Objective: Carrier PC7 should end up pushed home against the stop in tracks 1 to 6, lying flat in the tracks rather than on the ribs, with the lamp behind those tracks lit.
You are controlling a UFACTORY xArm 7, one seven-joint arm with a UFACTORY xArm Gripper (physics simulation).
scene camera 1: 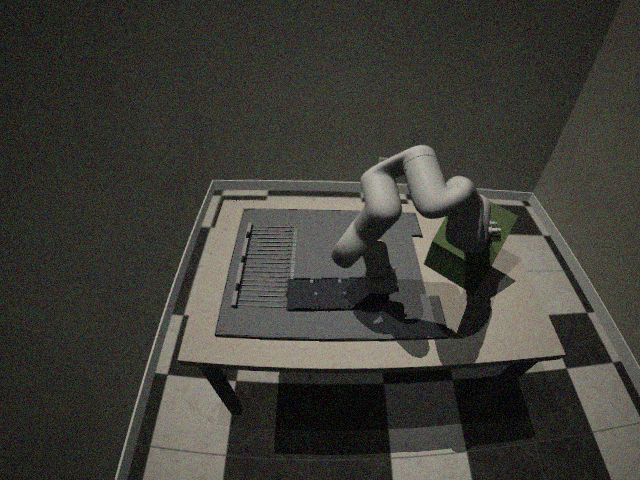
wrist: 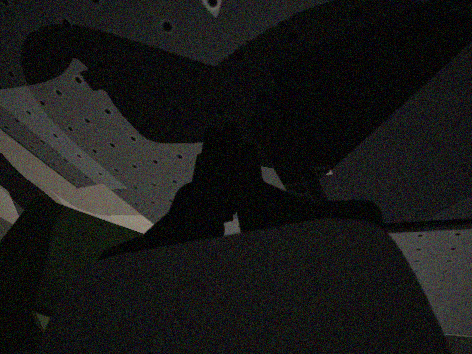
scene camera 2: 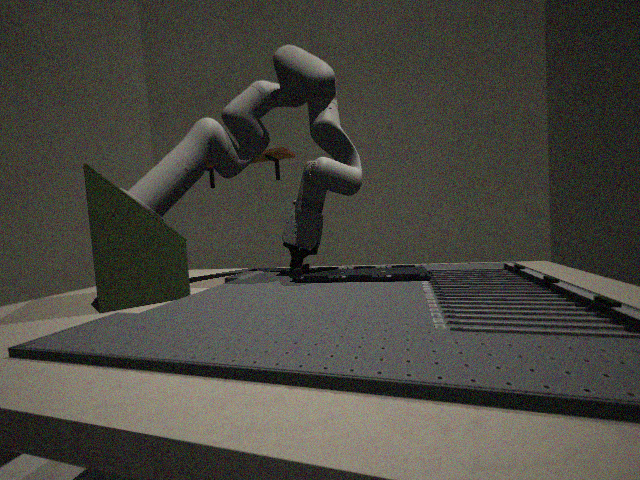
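Where they show: gripper, fingertip midpoint: (scene camera 1: 385,299) (wrist: 229,145); arm's base, link origin: (scene camera 2: 140,208).
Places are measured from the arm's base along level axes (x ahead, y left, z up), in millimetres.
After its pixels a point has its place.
Observation:
Carrier PC7 (scene camera 1: 323,302) @(x 467, y 354, z -198 mm) (scene camera 2: 382,273) @(x 511, y 304, z -198 mm) (wrist: 425,150) @(x 360, y 274, z -198 mm) is a long dark tray lying on the grey perforated board (scene camera 1: 289,328) @(x 542, y 486, z -209 mm) (scene camera 2: 258,320) @(x 463, y -50, z -208 mm). Its far end from the gripper meets the open ends of the ribbed tracks (scene camera 1: 266,266) @(x 725, y 267, z -205 mm) (scene camera 2: 516,304) @(x 775, y 163, z -208 mm), in the part nearest scene camera 1. Whether that end sits in the tracks or on the ribs cannot be told. The stop bar (scene camera 1: 239,271) @(x 806, y 335, z -193 mm) (scene camera 2: 573,293) @(x 841, y 202, z -195 mm) is a good way beyond it; no lit lamp shows. My gripper (scene camera 1: 381,299) @(x 262, y 271, z -195 mm) (scene camera 2: 297,268) @(x 262, y 271, z -195 mm) (wrist: 229,145) @(x 262, y 271, z -195 mm) is shut and empty, low at the carrier's robot-side end; contact is unclear.
The arm rises from a green wedge base (scene camera 1: 501,222) @(x -87, y -16, z 47 mm) (scene camera 2: 139,253) @(x 107, y -56, z -107 mm) on the robot side of the light table (scene camera 1: 289,353) @(x 510, y 567, z -222 mm) (scene camera 2: 206,408) @(x 561, y -200, z -222 mm). Several dark blocks stand along the stop bar. The arm's shadow covers the board near the gripper. An orange-topped object (scene camera 2: 280,153) shows behind the arm.

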